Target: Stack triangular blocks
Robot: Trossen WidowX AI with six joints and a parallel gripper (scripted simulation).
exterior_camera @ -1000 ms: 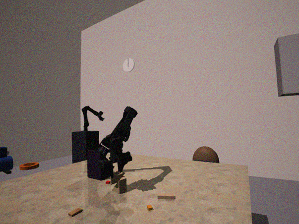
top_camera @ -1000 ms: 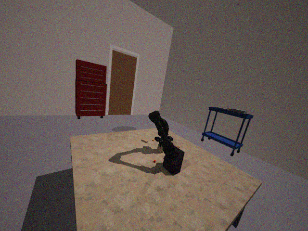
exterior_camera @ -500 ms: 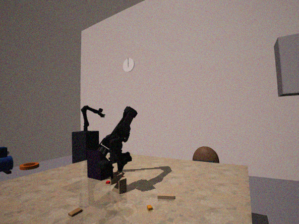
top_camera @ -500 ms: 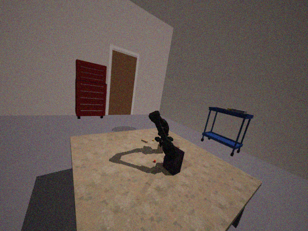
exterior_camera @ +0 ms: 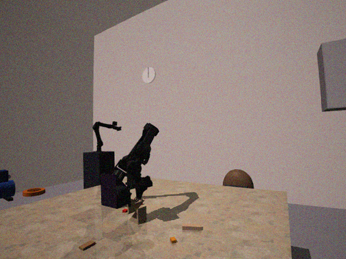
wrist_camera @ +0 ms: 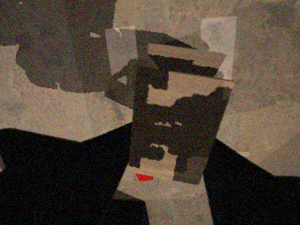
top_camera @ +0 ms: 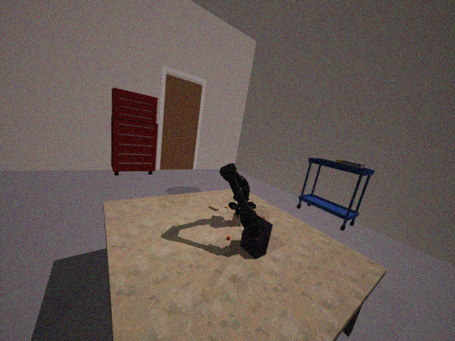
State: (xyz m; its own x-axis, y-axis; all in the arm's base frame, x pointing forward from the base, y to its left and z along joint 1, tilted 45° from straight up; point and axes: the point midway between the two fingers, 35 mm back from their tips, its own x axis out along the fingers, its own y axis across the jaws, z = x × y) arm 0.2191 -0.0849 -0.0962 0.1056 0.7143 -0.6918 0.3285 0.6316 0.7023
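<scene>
Now: the small red piece 9 cm behind my gripper tip, 5 cm to the left of it and 6 cm below it. Round my gripper tip: small orange piece (24 cm ahead, 11 cm to the right, 6 cm below); brown bar (3 cm behind, 25 cm to the right, 6 cm below); tan bar (27 cm ahead, 6 cm below).
</scene>
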